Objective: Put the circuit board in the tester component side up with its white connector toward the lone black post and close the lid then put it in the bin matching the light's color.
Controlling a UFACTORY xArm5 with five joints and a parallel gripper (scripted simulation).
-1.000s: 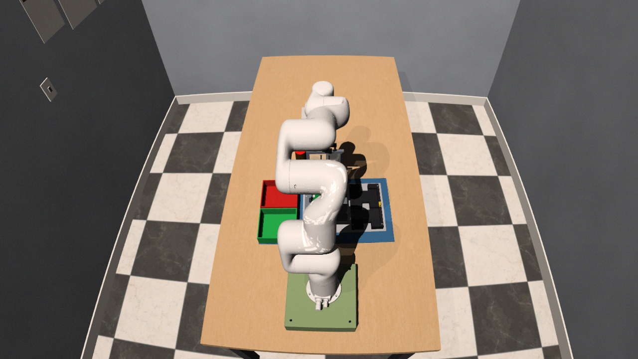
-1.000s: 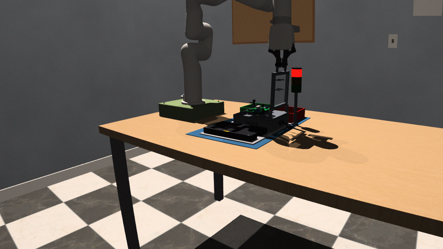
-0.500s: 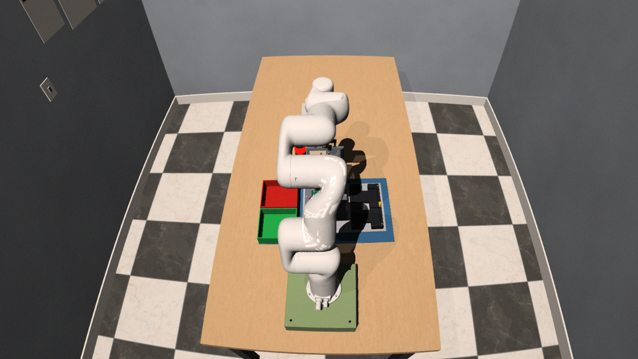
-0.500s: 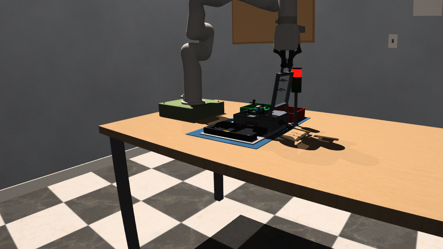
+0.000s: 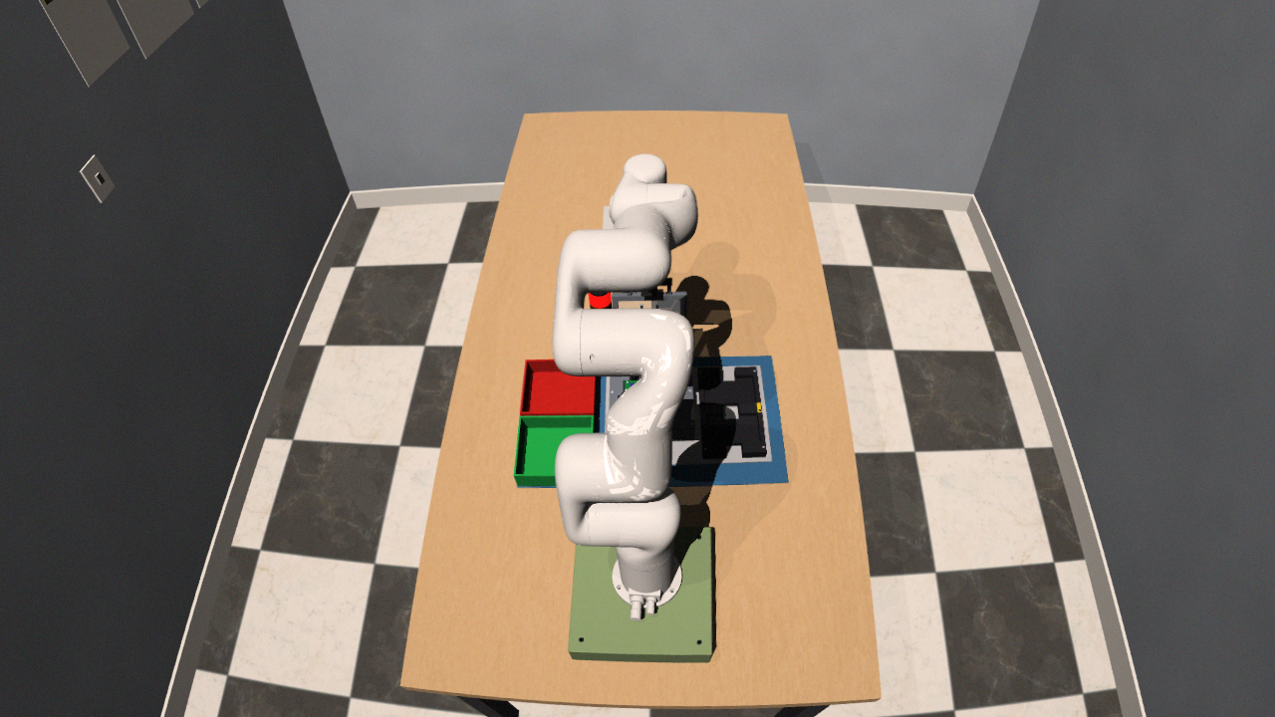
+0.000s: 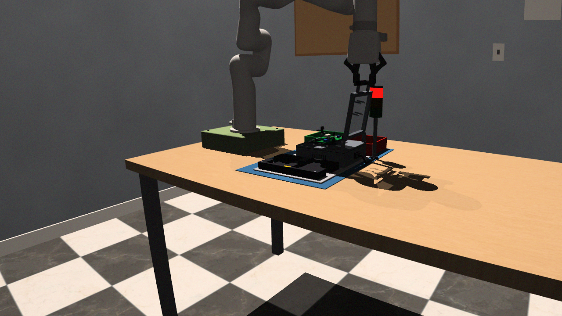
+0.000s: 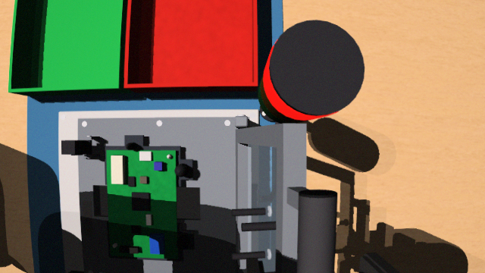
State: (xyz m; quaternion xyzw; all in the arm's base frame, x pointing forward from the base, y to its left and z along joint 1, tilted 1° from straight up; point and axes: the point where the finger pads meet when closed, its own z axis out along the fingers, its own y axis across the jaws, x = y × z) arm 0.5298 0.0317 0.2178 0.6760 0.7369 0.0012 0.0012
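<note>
Right now my hand is 13 cm past the green circuit board, 1 cm to the left of it and 20 cm above it. From my hand the other things lie so: black tab: 20 cm behind, 4 cm to the left, 19 cm below; tester lid: 2 cm behind, 9 cm below; red bin: 10 cm behind, 19 cm to the left, 26 cm below.
</note>
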